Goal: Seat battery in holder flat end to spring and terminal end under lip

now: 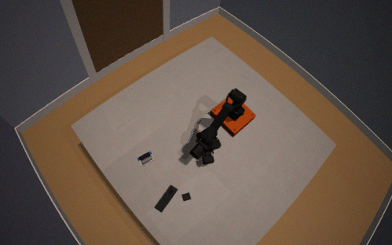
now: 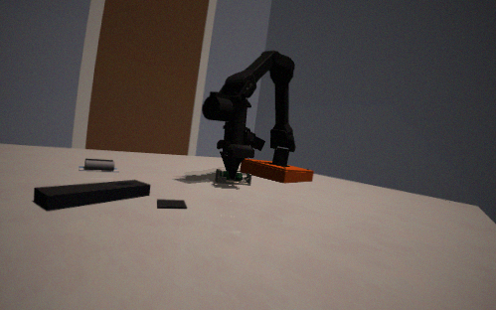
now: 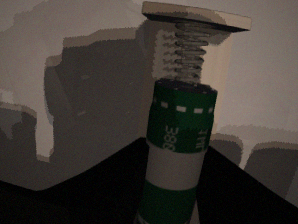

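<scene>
The white battery lies 10 mm above my gripper tip. From my gripper tip the other things lie so: black square 270 mm ahead, 100 mm to the left, 10 mm below; long black bar 360 mm ahead, 20 mm to the left.
</scene>
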